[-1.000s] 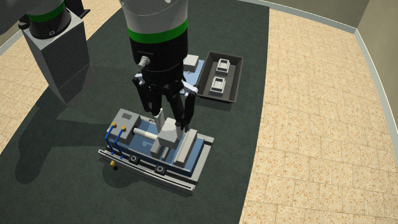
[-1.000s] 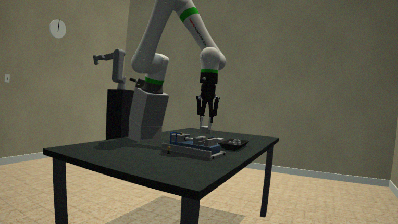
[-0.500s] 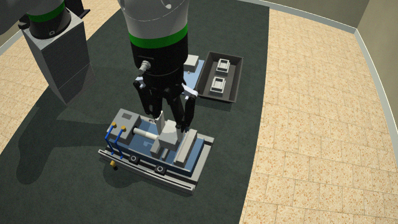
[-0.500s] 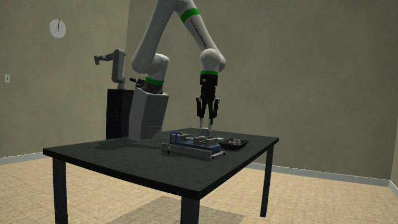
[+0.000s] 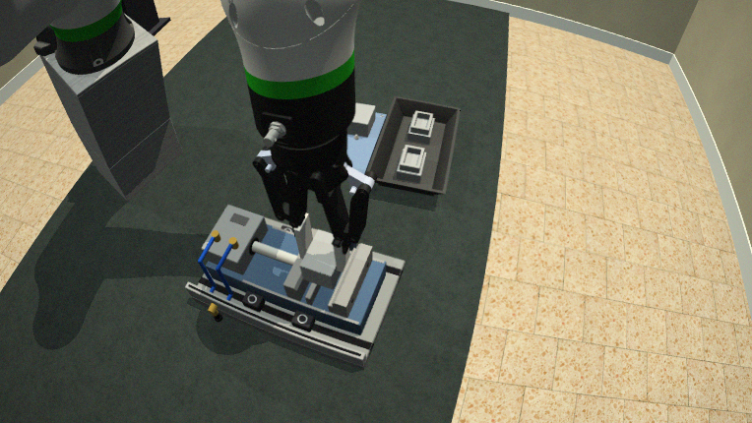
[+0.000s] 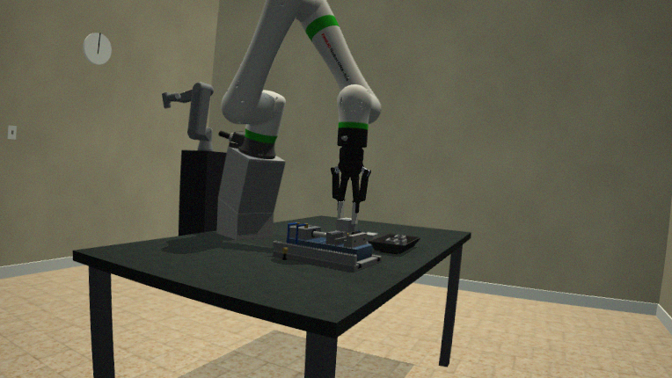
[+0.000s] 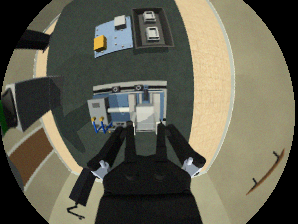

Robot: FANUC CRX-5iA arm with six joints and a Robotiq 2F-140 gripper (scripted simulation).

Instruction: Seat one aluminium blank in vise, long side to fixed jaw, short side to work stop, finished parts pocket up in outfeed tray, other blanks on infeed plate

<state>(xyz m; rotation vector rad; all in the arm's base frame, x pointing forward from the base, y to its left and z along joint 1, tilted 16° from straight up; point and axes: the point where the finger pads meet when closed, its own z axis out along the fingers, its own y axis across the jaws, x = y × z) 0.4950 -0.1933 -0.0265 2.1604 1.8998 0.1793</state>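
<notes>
Now: hand 40 mm above the aluminium blank. Round my hand: vise: 120 mm below, 60 mm behind, 20 mm to the left; blue work stop: 100 mm below, 70 mm to the left, 10 mm ahead; hose block: 160 mm behind, 80 mm below, 30 mm to the left.
</notes>
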